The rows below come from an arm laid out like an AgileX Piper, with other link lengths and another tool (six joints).
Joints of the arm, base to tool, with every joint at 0 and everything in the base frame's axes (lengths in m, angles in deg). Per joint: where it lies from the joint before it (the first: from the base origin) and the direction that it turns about. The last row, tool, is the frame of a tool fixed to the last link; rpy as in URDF.
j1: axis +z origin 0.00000 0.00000 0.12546
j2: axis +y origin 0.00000 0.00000 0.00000
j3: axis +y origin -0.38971 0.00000 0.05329
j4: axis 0.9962 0 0.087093 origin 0.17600 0.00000 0.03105
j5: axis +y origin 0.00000 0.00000 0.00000
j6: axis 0.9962 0 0.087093 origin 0.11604 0.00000 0.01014
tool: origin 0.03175 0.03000 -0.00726 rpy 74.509 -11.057 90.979
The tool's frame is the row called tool.
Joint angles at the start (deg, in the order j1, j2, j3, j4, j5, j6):
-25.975, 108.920, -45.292, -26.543, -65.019, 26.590
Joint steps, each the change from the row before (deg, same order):
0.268, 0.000, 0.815, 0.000, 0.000, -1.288
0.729, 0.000, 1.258, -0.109, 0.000, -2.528
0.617, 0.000, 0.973, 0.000, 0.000, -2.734
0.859, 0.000, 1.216, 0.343, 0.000, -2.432
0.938, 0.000, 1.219, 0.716, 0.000, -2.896
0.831, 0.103, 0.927, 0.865, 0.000, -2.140
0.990, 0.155, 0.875, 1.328, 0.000, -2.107
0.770, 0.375, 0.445, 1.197, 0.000, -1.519
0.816, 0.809, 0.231, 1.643, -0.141, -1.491
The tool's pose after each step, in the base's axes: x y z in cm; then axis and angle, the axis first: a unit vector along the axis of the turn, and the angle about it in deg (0 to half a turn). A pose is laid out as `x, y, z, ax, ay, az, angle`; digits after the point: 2 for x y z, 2 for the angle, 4 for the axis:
40.13, -9.49, 33.52, 0.6105, 0.3541, 0.7084, 125.39
39.96, -8.84, 32.88, 0.6073, 0.3764, 0.6996, 125.11
39.82, -8.33, 32.35, 0.6021, 0.3989, 0.6916, 124.45
39.66, -7.70, 31.78, 0.5990, 0.4179, 0.6831, 124.18
39.50, -7.12, 31.21, 0.5954, 0.4380, 0.6736, 123.56
39.42, -6.68, 30.74, 0.5941, 0.4514, 0.6658, 123.15
39.40, -6.25, 30.27, 0.5944, 0.4623, 0.6580, 122.68
39.52, -6.01, 29.84, 0.5961, 0.4692, 0.6516, 122.33
39.85, -5.89, 29.24, 0.6006, 0.4732, 0.6445, 121.92

